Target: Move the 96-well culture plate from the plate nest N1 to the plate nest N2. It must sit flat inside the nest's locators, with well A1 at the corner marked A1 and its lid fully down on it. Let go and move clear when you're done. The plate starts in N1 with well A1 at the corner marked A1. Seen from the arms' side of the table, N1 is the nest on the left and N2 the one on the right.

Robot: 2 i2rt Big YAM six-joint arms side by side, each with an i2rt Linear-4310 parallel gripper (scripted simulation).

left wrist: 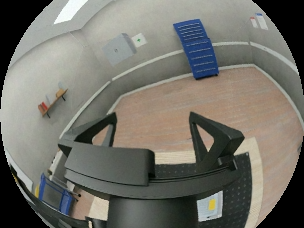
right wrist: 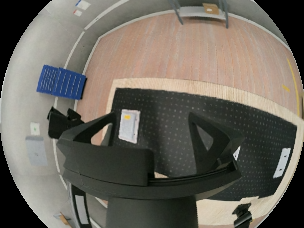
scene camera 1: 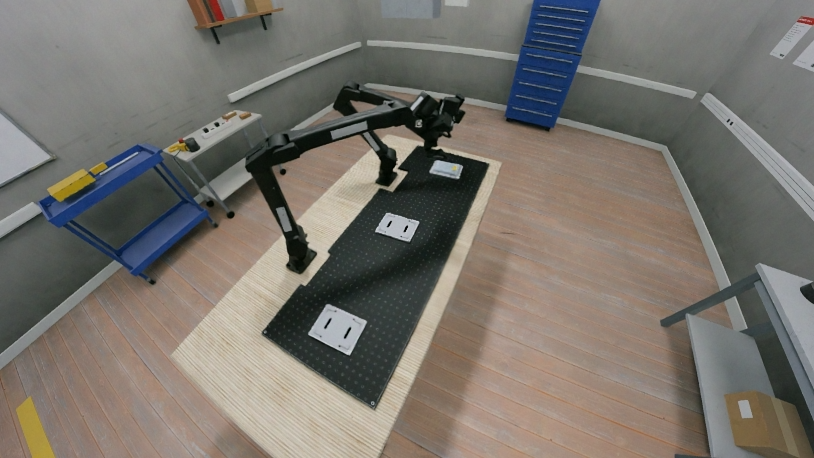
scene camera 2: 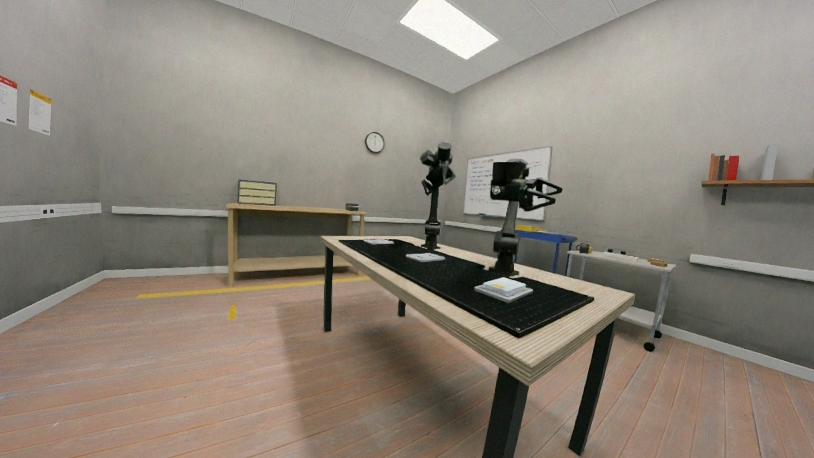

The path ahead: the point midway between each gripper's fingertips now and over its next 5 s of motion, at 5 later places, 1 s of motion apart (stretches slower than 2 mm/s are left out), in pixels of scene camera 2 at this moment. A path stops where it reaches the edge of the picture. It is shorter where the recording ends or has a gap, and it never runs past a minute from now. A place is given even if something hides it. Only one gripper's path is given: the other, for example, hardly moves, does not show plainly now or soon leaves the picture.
My left gripper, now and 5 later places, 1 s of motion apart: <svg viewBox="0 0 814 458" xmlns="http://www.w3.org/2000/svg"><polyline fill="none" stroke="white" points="559,195 519,236 507,265 506,273 505,285 505,279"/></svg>
